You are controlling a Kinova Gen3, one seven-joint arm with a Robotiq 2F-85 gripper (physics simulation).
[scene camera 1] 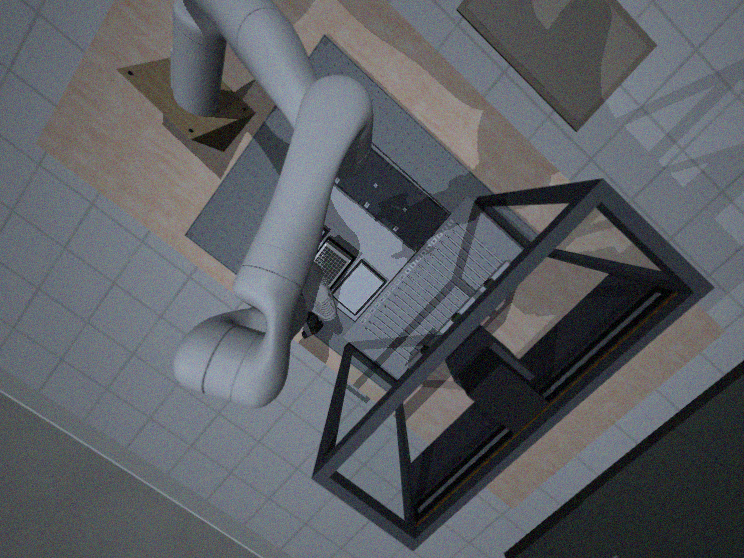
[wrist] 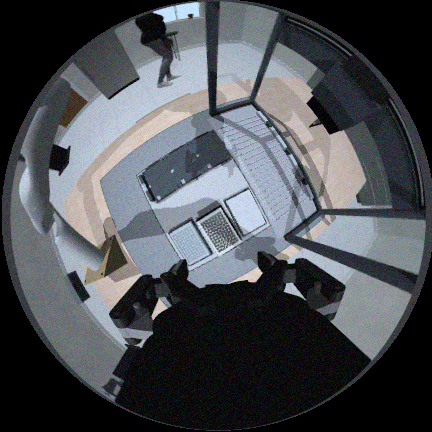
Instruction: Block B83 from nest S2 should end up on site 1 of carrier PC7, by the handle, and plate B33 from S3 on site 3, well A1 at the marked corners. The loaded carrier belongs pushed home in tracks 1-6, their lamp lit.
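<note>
My gripper (wrist: 222,263) is open and empty, high above the workplate; the arm mostly hides it in the scene view, where a black finger part shows. A block with dark wells (scene camera 1: 332,259) (wrist: 219,230) sits in the middle nest. A white plate (scene camera 1: 360,285) (wrist: 246,212) sits in the nest beside the tracks. A pale blue plate (wrist: 190,242) sits in the third nest. The long dark carrier (scene camera 1: 393,201) (wrist: 182,171) lies behind the nests, off the ribbed track deck (scene camera 1: 414,300) (wrist: 260,172). Labels, corner marks and lamp state are too small to read.
A dark open frame (scene camera 1: 655,240) (wrist: 213,60) stands over the deck's far side, with a dark box-shaped unit (scene camera 1: 507,390) (wrist: 340,97) on its rail. The robot base stands on a tan bracket (scene camera 1: 150,81) (wrist: 117,257). A person (wrist: 160,47) stands farther off.
</note>
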